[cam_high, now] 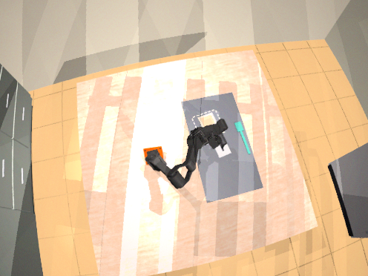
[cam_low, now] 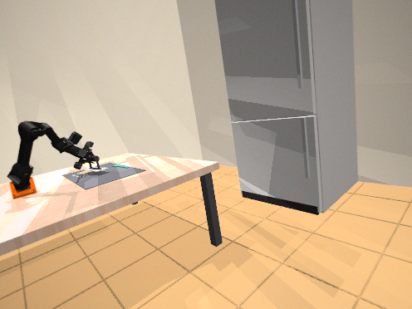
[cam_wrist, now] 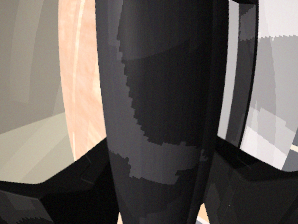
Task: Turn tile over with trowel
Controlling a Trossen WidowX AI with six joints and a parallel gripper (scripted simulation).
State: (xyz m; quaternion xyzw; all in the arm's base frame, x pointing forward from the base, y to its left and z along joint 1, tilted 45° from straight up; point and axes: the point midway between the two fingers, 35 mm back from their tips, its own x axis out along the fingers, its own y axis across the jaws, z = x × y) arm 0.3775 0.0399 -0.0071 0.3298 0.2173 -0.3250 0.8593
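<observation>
Right now the grey mat is 4 cm to the right of my gripper tip and 10 cm below it. The rest, counted from my gripper tip: white tile 4 cm behind, 11 cm to the left, 7 cm below; then teal trowel 14 cm ahead, 2 cm to the right, 8 cm below.
</observation>
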